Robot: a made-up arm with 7 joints. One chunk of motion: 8 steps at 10 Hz.
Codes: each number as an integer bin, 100 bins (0 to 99) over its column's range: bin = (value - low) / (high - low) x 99, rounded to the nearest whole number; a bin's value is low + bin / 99 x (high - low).
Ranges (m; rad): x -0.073..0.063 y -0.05..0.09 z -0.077..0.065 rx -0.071..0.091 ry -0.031..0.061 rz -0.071..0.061
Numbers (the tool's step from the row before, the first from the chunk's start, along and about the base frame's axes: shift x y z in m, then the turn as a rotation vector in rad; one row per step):
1: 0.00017 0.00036 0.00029 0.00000 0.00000 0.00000
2: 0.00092 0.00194 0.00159 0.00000 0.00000 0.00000
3: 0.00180 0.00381 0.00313 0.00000 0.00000 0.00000
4: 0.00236 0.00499 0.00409 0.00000 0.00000 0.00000
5: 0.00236 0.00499 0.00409 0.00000 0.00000 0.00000
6: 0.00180 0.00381 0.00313 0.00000 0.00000 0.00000
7: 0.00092 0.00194 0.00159 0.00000 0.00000 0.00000
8: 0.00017 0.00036 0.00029 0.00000 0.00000 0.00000
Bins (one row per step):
1: 53 36 54 43 33 53
2: 54 37 55 43 33 53
3: 54 38 56 43 33 53
4: 55 39 57 43 33 53
5: 55 39 57 43 33 53
6: 54 38 56 43 33 53
7: 54 37 55 43 33 53
8: 53 36 54 43 33 53

